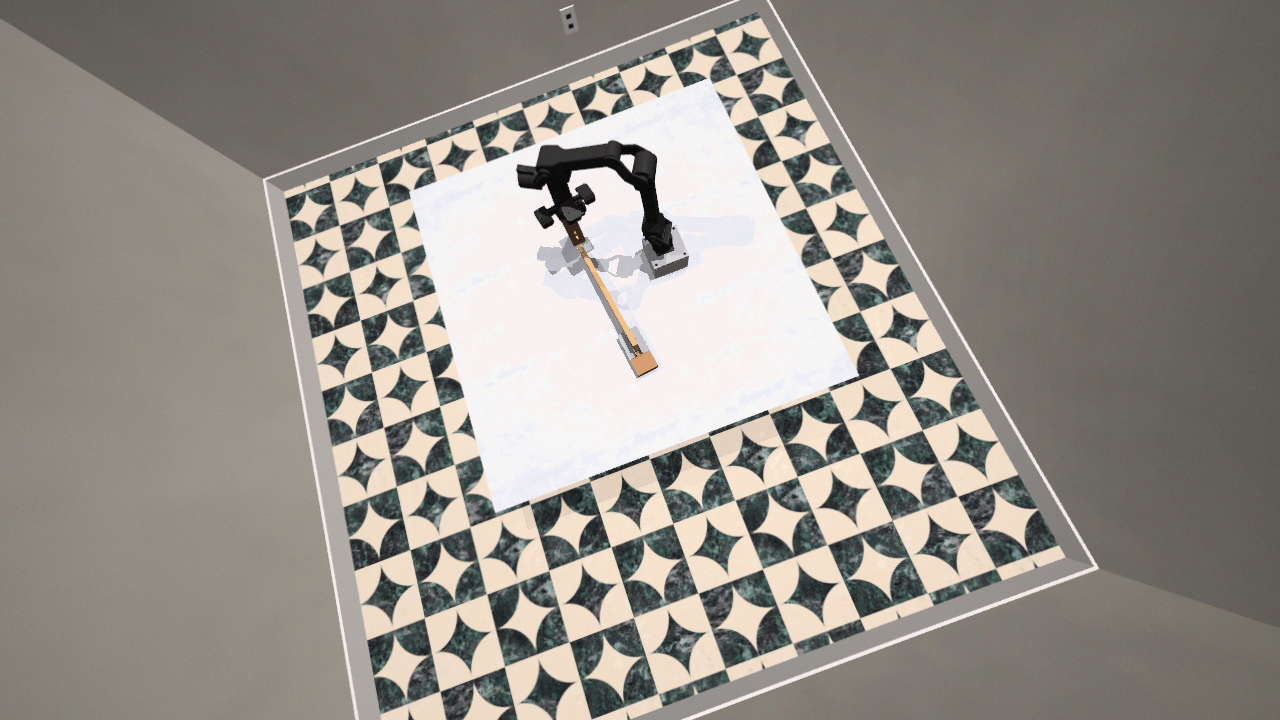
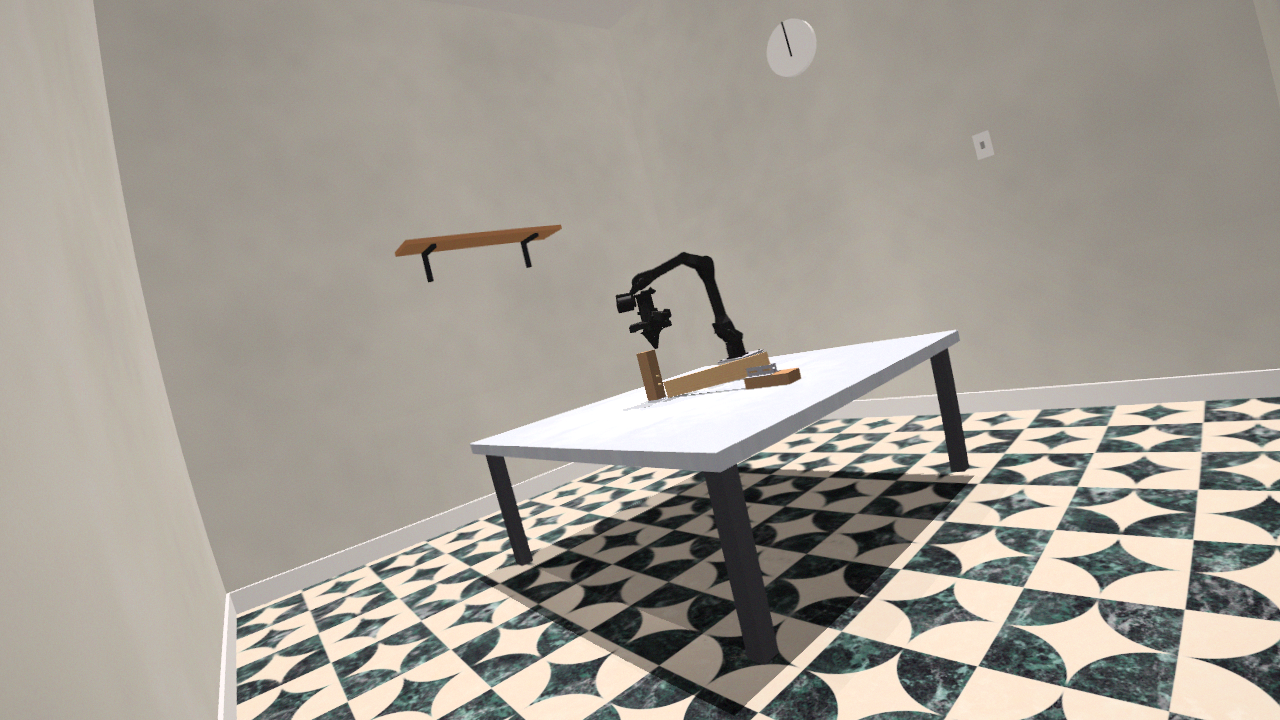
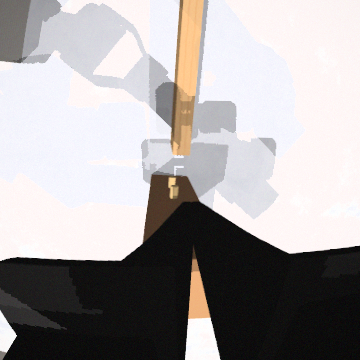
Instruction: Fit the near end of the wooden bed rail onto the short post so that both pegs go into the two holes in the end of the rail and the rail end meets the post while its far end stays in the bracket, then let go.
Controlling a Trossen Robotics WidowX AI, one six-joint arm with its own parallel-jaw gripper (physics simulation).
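Pixels of known places: gripper, fingertip midpoint: (image 2: 656, 348) (image 3: 190, 209); arm's base, origin of the base link: (image 1: 662, 245) (image 2: 737, 356).
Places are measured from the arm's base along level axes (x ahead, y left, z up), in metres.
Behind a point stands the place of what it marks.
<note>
The wooden bed rail (image 1: 610, 298) @[z 0.005, x 0.234, y 0.120 m] (image 2: 716, 374) @[z -0.021, x 0.248, y 0.116 m] (image 3: 189, 60) @[z -0.011, x 0.263, y -0.033 m] slopes down from the metal bracket (image 1: 637, 350) @[z -0.031, x 0.207, y 0.316 m] (image 2: 761, 369) @[z -0.028, x 0.220, y 0.296 m] on its low wooden block (image 1: 644, 364) @[z -0.044, x 0.201, y 0.367 m] (image 2: 773, 380) @[z -0.062, x 0.242, y 0.344 m] to its near end close to the table top. The short post (image 1: 577, 236) @[z -0.025, x 0.272, y -0.160 m] (image 2: 650, 376) @[z 0.009, x 0.301, y -0.167 m] (image 3: 159, 207) @[z 0.031, x 0.262, y -0.165 m] stands upright at that end. Two pegs (image 3: 173, 188) @[z 0.008, x 0.273, y -0.153 m] stick out of the post towards the rail, and a small gap shows between the pegs and the rail end. The holes are hidden. My gripper (image 2: 656, 346) @[z 0.103, x 0.270, y -0.132 m] (image 3: 190, 209) @[z 0.103, x 0.270, y -0.132 m] is shut and empty, pointing down just above the top of the post.
The arm's grey base (image 1: 666, 259) @[z 0.001, x 0.007, y 0.055 m] stands on the white table (image 1: 742, 331) @[z -0.080, x -0.161, y 0.368 m] (image 2: 626, 429) @[z -0.080, x 0.677, y 0.150 m], to one side of the rail. The arm arches from there over to the post. Shadows of the arm fall across the table around the rail's near end.
</note>
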